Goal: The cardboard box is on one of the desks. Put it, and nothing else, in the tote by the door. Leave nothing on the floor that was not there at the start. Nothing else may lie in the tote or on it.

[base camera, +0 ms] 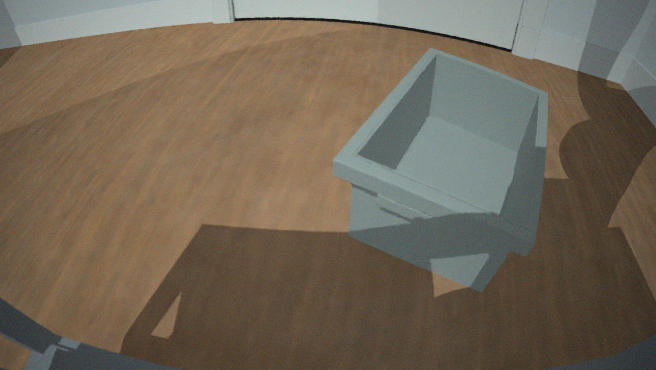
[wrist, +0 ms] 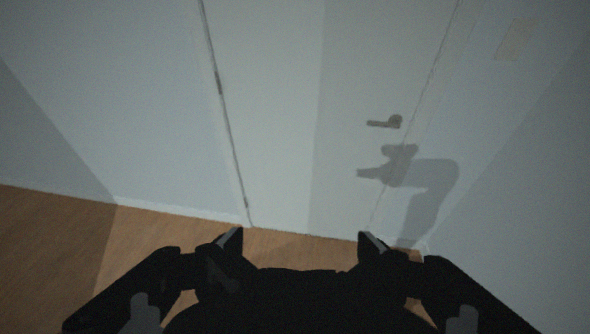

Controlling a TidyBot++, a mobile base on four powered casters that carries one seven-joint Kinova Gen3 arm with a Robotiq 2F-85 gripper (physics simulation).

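Frame: origin at the arm's base, x ahead, y left, z up, level; millimetres.
Where they show: gripper, fingertip midpoint: [wrist: 300, 242].
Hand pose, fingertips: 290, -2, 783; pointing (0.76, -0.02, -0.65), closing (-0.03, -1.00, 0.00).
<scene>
After its pixels a point has its place, as x, y, z.
A grey-blue tote [base camera: 390, 175] {334, -41, -276} stands upright on the floor, right of centre in the base camera view. Its inside shows bare walls and a bare bottom, with no object in it. The tote does not show in the wrist view. My gripper [wrist: 300, 242] {290, -2, 783} is open, with its two fingertips wide apart and no object between them; the floor and the foot of the door show beyond. The cardboard box and the desks do not show in either view.
A pale door [base camera: 375, 17] {995, -78, -370} [wrist: 280, 125] {1018, 67, 456} with a dark handle [wrist: 387, 122] {910, -343, 537} stands beyond the tote. Walls [wrist: 140, 110] {1146, 763, 463} [wrist: 530, 200] {656, -811, 390} meet the wooden floor [base camera: 225, 125] {557, 184, -396} on both sides of it. Shadows fall across the floor, the tote's near end and the door.
</scene>
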